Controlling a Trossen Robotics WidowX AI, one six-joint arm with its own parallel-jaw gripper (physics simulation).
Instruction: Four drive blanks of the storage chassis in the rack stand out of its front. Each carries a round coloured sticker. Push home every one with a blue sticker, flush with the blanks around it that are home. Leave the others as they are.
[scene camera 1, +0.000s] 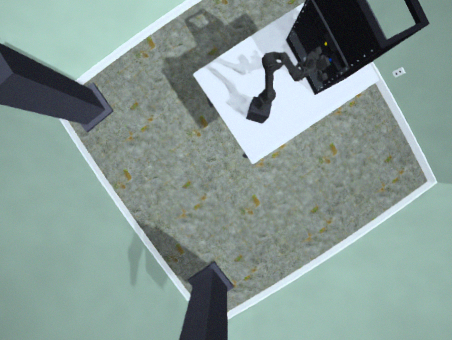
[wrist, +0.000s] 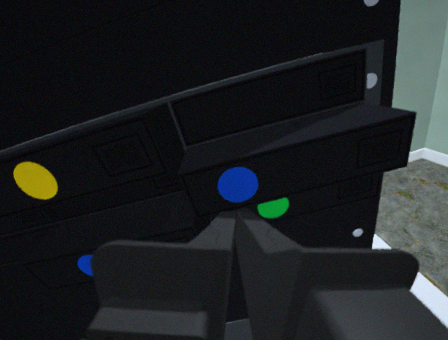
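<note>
The blue-stickered blank at right (wrist: 300, 170) stands out far past the blanks around it; its sticker (scene camera 1: 330, 59) (wrist: 238, 184) shows whole. Below it, a green sticker (wrist: 273, 208) is partly covered by that blank's lower edge. The yellow-stickered blank (wrist: 75, 172) is at left; its sticker also shows in the scene view (scene camera 1: 326, 44). A second blue sticker (wrist: 86, 265) at lower left is partly hidden behind a finger. My gripper (wrist: 234, 210) is shut and empty, its tips just below the right blue sticker in the wrist view. Whether they touch a blank I cannot tell.
The black rack (scene camera 1: 345, 25) (wrist: 200, 30) stands at the far end of the white table top (scene camera 1: 295, 125), with an open frame part at its upper right. An empty-looking recessed slot (wrist: 270, 100) lies above the right blue blank. Dark pillars (scene camera 1: 40, 80) (scene camera 1: 205, 305) stand at the left and bottom.
</note>
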